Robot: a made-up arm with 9 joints. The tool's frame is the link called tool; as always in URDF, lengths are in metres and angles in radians. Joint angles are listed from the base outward. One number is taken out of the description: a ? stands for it. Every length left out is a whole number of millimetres.
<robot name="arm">
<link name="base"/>
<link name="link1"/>
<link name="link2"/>
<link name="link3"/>
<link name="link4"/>
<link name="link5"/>
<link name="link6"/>
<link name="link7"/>
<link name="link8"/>
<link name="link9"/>
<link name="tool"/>
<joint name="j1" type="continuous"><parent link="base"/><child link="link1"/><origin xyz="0.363 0.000 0.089" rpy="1.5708 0.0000 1.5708"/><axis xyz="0 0 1"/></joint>
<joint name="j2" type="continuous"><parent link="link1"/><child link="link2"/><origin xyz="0.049 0.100 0.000" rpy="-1.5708 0.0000 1.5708"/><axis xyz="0 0 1"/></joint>
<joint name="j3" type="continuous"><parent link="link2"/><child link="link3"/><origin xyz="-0.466 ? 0.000" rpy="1.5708 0.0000 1.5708"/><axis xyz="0 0 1"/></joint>
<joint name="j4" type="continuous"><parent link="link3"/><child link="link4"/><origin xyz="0.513 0.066 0.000" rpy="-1.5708 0.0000 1.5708"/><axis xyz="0 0 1"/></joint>
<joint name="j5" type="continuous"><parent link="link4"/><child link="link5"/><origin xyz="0.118 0.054 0.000" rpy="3.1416 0.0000 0.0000"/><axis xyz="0 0 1"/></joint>
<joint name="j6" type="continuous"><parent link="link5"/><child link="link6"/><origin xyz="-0.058 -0.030 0.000" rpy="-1.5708 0.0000 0.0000"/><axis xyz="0 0 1"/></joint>
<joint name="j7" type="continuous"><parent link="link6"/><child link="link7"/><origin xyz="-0.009 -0.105 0.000" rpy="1.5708 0.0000 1.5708"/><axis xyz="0 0 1"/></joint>
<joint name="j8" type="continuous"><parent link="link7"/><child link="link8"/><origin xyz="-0.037 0.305 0.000" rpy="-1.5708 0.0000 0.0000"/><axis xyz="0 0 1"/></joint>
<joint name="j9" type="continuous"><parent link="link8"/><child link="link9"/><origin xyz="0.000 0.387 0.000" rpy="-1.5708 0.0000 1.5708"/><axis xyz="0 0 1"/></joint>
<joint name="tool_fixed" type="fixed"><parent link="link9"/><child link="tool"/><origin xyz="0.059 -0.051 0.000" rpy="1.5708 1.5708 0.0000"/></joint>
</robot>
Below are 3 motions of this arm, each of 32 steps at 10 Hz.
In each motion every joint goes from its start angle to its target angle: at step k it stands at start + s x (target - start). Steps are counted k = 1, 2, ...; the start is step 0. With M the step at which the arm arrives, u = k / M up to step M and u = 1 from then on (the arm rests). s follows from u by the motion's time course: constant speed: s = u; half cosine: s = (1 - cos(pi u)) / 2; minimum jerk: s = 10 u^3 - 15 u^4 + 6 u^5.
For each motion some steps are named. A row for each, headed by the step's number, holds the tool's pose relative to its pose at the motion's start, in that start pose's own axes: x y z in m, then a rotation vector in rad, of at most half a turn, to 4 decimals.
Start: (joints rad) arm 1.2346 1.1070 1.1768 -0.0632 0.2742 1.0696 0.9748 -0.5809 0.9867
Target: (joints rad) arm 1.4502 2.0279 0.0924 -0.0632 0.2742 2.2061 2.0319 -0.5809 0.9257
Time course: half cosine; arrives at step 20
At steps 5, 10, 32:
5: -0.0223 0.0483 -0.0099 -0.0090 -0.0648 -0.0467
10: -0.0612 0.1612 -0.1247 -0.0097 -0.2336 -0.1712
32: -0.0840 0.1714 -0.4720 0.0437 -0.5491 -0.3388

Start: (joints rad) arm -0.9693 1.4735 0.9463 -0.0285 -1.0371 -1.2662 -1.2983 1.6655 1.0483
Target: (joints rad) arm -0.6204 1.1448 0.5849 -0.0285 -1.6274 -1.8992 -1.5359 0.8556 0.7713
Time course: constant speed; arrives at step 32
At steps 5, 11, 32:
5: -0.0333 -0.0382 -0.0544 0.1854 -0.0557 -0.2047
11: -0.0825 -0.0987 -0.1411 0.4514 -0.1231 -0.4065
32: -0.1877 -0.2646 -0.7215 1.6211 -0.3008 -0.6130

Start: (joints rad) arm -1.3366 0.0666 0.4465 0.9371 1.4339 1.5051 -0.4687 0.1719 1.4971
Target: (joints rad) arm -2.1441 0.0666 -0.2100 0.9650 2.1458 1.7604 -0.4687 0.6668 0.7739
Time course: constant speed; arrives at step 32
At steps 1, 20, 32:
1: -0.0052 -0.0167 0.0046 0.0459 -0.0160 0.0433
20: 0.0666 -0.3246 -0.0809 1.0411 -0.1563 0.8641
32: 0.2490 -0.3437 -0.2879 1.7672 -0.0474 1.3323

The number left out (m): 0.034
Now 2 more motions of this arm.
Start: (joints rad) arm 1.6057 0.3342 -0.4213 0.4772 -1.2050 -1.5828 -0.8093 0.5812 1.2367
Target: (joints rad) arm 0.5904 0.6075 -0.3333 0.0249 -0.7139 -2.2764 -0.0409 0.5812 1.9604
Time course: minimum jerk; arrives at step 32
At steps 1, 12, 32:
1: -0.0001 0.0002 0.0002 -0.0007 -0.0001 -0.0006
12: -0.0252 0.1991 0.1000 -0.6127 -0.0738 -0.5522
32: 0.1576 0.5179 0.1210 -1.5821 -0.3772 -2.2636

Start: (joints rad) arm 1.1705 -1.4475 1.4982 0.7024 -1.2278 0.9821 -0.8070 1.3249 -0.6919
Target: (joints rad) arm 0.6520 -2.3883 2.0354 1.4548 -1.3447 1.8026 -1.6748 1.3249 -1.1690
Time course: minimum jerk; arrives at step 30
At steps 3, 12, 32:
3: -0.0065 -0.0054 -0.0043 -0.0010 0.0044 0.0096
12: -0.2117 -0.2498 -0.1411 -0.0966 0.2464 0.2615
32: -0.5038 -0.9044 -0.2071 -0.5801 0.7868 0.1859

